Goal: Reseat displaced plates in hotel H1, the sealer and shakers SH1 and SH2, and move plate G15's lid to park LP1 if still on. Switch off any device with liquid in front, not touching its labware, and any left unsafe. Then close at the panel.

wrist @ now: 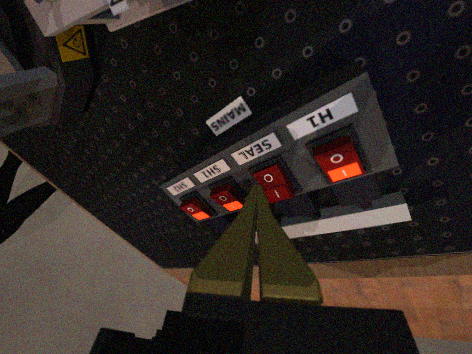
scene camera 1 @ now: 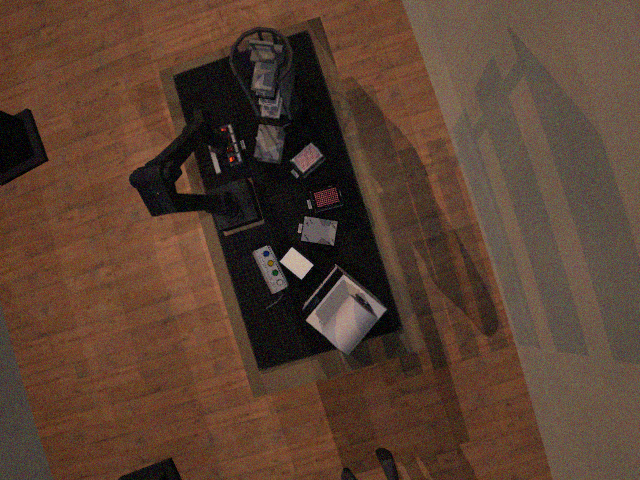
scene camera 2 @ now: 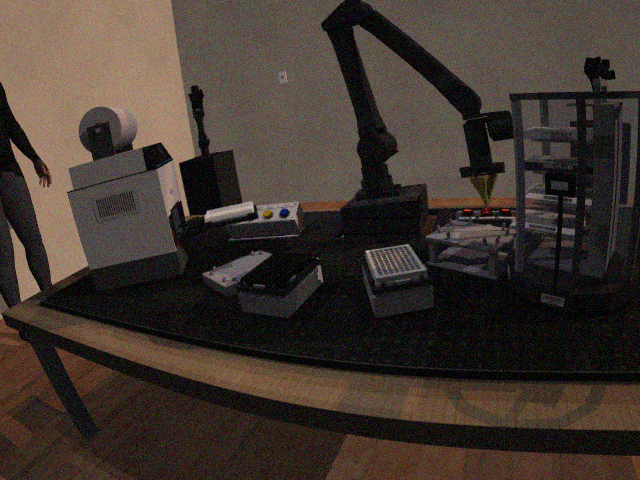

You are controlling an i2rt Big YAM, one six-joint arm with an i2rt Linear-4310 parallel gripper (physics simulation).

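Pixels of known places: gripper, fingertip midpoint: (wrist: 256, 190) (scene camera 1: 230, 146) (scene camera 2: 487, 205); arm's base, link origin: (scene camera 1: 231, 209) (scene camera 2: 379, 194).
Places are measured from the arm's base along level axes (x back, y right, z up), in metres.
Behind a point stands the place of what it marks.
My gripper (scene camera 2: 486, 207) @(y -0.287, x -0.113, z -0.014 m) (wrist: 256, 190) @(y -0.287, x -0.113, z -0.014 m) is shut and empty, its tips over the near left edge of the SEAL rocker (wrist: 273, 183) @(y -0.283, x -0.102, z -0.031 m) in the wrist view; contact cannot be told. SEAL is unlit. The H1 rocker (wrist: 340, 159) @(y -0.233, x -0.099, z -0.029 m), SH1 rocker (wrist: 227, 198) @(y -0.331, x -0.109, z -0.029 m) and SH2 rocker (wrist: 195, 209) @(y -0.379, x -0.115, z -0.029 m) glow orange. Hotel H1 (scene camera 1: 264, 77) (scene camera 2: 580, 196) holds several stacked plates; their seating is unclear. The sealer (scene camera 1: 346, 312) @(y 0.554, x -0.317, z 0.361 m) (scene camera 2: 126, 217) @(y 0.525, x -0.393, z 0.099 m) stands at the far end. One shaker (scene camera 2: 399, 298) @(y -0.093, x -0.498, z -0.048 m) carries a pale plate (scene camera 1: 307, 158) @(y -0.076, x -0.427, z -0.016 m) (scene camera 2: 395, 262) @(y -0.083, x -0.440, z -0.011 m); another (scene camera 2: 279, 299) @(y 0.105, x -0.509, z -0.041 m) carries a dark-framed plate (scene camera 1: 326, 197) @(y 0.132, x -0.433, z -0.012 m) (scene camera 2: 283, 271) @(y 0.111, x -0.457, z -0.014 m). Liquid and plate G15's lid cannot be made out.
The button panel (scene camera 1: 270, 269) @(y 0.334, x -0.054, z -0.012 m) (scene camera 2: 266, 221) @(y 0.306, x -0.085, z -0.030 m) stands near a white card (scene camera 1: 296, 263) @(y 0.356, x -0.186, z 0.040 m) (scene camera 2: 230, 212) @(y 0.334, x -0.219, z 0.040 m). A grey flat stand (scene camera 1: 318, 230) @(y 0.255, x -0.335, z -0.055 m) (scene camera 2: 232, 276) @(y 0.250, x -0.409, z -0.045 m) lies beside the dark-plate shaker. A raised grey stand (scene camera 1: 269, 143) @(y -0.222, x -0.291, z -0.020 m) (scene camera 2: 467, 235) @(y -0.218, x -0.300, z -0.020 m) stands between the switch strip and the pale-plate shaker, close to the hotel.
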